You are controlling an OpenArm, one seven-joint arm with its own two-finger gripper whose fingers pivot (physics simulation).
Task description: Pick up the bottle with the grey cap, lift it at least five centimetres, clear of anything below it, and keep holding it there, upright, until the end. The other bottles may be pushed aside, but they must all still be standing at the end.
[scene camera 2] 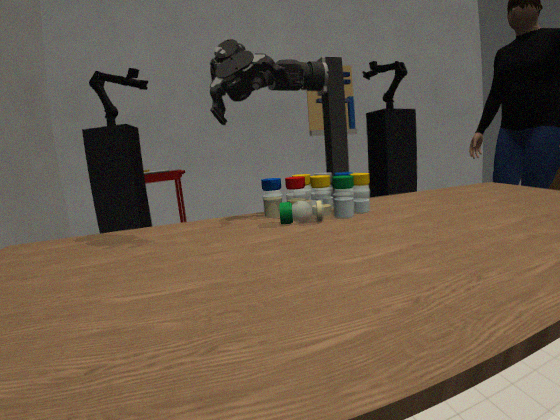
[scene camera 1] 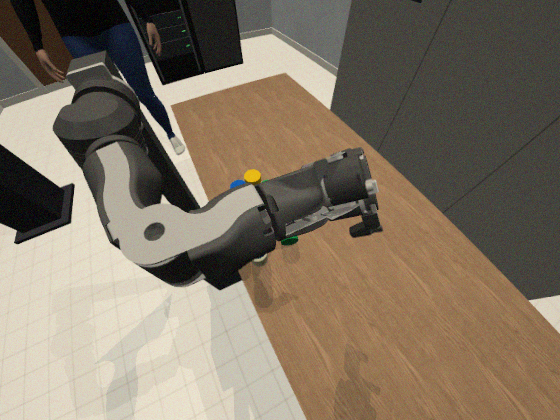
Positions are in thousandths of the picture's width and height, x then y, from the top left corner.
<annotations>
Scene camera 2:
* gripper: 451, 235
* green-capped bottle: 554, 504
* blue-capped bottle: 487, 470
</annotations>
